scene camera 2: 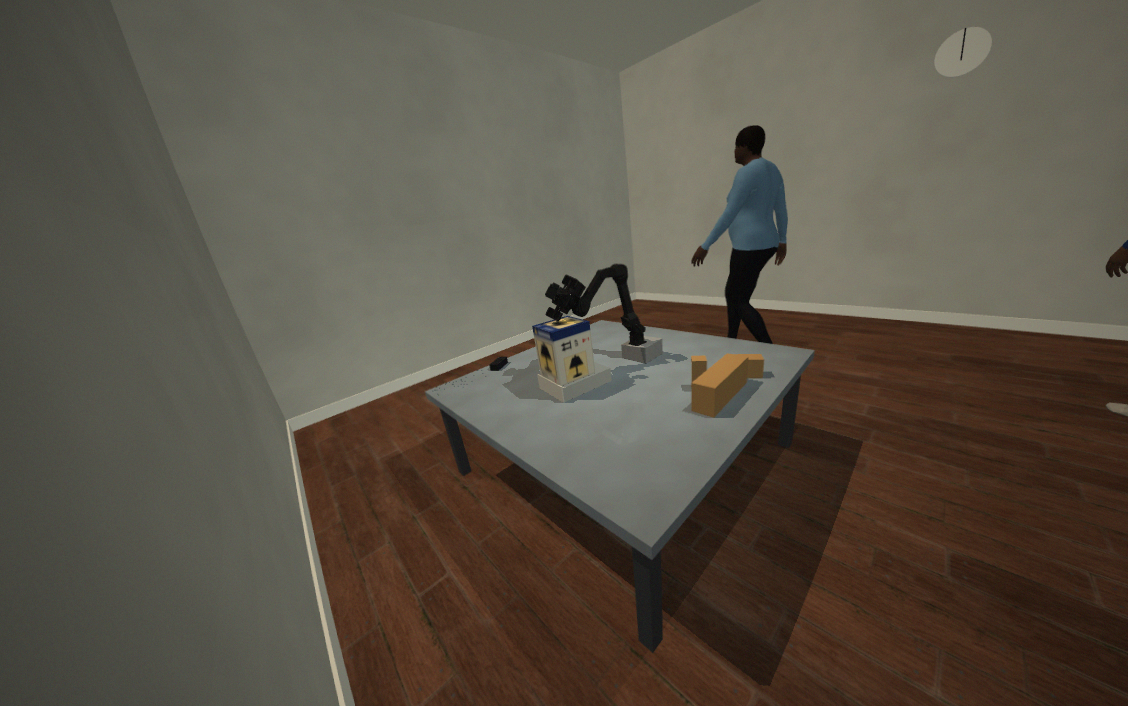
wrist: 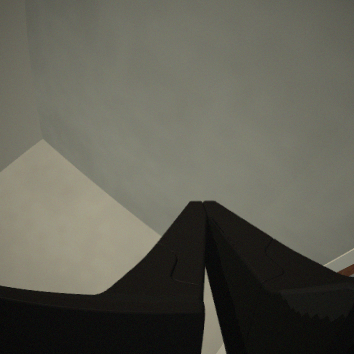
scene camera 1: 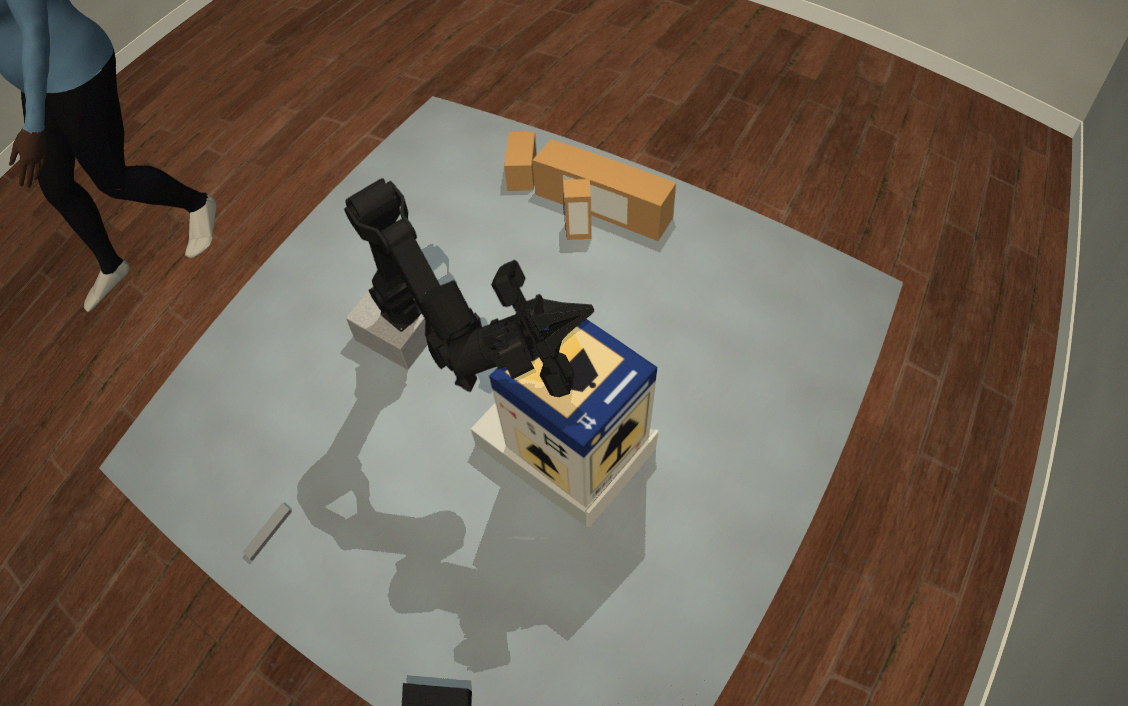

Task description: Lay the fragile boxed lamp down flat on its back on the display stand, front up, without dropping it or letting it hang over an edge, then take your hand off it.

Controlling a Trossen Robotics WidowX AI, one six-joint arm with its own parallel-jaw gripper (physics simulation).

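Frame: origin at the arm's base, x ahead, y left, z up, level; centimetres.
Seen in the pictures: gripper, fingertip midpoint: (scene camera 2: 557,293) (wrist: 200,213) (scene camera 1: 593,308); arm's base at its link origin: (scene camera 2: 637,342) (scene camera 1: 402,312).
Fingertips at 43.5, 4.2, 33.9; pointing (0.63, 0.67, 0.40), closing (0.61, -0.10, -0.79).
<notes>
Pixels of each thing's middle, then the offset from my fingertips to it, as dx, dy, dz. Level surfaces: height alone.
- grey table at its surface level: dz -41.7
- thin grey bar at the middle of its body: (scene camera 1: 267,532) -33.7, -53.3, -41.0
- dark block at the middle of its body: (scene camera 1: 436,700) (scene camera 2: 498,363) +11.6, -52.9, -39.9
The boxed lamp (scene camera 1: 600,417) (scene camera 2: 565,353), a white and yellow box with a blue band along its upper edges, rests on the pale display stand (scene camera 1: 489,427) (scene camera 2: 553,389). A large yellow panel with a dark lamp drawing faces up. The visible side faces also carry lamp drawings, with shades upward. I cannot tell for certain which face is the front. My gripper (scene camera 1: 591,310) (wrist: 200,213) is shut and empty, its fingertips together. It is over the box's upper face, pointing across the far edge in scene camera 1, and hides part of that face. Contact cannot be told.
Orange cartons (scene camera 1: 611,187) (scene camera 2: 719,387) stand near one edge of the grey table (scene camera 1: 748,333) (scene camera 2: 582,449). The arm's base block (scene camera 1: 407,343) (scene camera 2: 642,351) is behind the stand. A thin grey bar (scene camera 1: 266,532) and a dark block (scene camera 1: 436,694) (scene camera 2: 499,363) lie farther off. A person (scene camera 1: 79,158) (scene camera 2: 756,203) is beyond the table.
</notes>
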